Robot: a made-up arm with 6 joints.
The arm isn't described. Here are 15 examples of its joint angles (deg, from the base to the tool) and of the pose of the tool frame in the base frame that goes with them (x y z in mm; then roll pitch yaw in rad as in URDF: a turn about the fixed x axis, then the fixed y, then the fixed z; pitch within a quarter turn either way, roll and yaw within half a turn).
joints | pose
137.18 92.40 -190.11 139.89 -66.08 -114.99 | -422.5 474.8 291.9 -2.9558 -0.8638 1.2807
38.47 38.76 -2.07 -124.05 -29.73 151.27 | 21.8 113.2 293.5 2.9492 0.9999 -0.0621
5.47 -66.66 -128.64 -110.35 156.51 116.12 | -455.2 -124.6 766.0 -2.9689 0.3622 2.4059
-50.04 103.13 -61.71 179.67 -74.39 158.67 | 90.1 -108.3 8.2 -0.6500 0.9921 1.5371
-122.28 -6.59 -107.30 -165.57 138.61 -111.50 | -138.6 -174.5 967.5 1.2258 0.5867 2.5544
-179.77 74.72 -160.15 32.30 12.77 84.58 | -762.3 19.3 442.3 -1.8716 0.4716 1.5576
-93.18 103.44 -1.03 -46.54 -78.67 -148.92 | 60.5 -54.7 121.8 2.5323 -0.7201 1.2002
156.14 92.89 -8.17 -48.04 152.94 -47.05 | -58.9 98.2 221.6 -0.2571 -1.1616 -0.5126
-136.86 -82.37 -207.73 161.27 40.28 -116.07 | 510.2 476.4 248.8 2.8217 0.4909 2.8926
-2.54 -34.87 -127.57 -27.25 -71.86 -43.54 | -209.2 51.4 975.8 -0.7018 0.7634 1.6631
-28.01 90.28 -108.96 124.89 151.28 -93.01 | 525.8 -196.2 58.6 -0.2962 -0.2815 -1.1755
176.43 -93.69 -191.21 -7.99 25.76 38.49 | 722.9 -48.0 195.5 1.2181 1.0078 1.2682
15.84 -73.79 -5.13 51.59 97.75 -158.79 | 5.6 70.4 453.1 2.3228 -0.5614 -3.0149
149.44 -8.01 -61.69 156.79 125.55 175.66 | -330.1 150.2 746.1 0.3717 0.2488 -0.3687
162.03 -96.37 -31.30 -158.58 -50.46 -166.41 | 91.0 -67.0 537.0 -1.9137 -1.0087 1.8409
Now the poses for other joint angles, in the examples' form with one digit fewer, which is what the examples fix.
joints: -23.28 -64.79 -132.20 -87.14 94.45 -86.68
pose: -456 108 877 1.634 -0.354 -0.358
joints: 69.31 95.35 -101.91 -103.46 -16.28 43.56
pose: 84 440 -113 -3.044 -0.263 2.258
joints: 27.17 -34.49 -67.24 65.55 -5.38 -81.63
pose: 206 37 844 0.806 -1.216 2.690
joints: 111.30 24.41 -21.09 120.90 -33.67 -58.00
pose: -2 225 304 2.576 -0.267 0.938
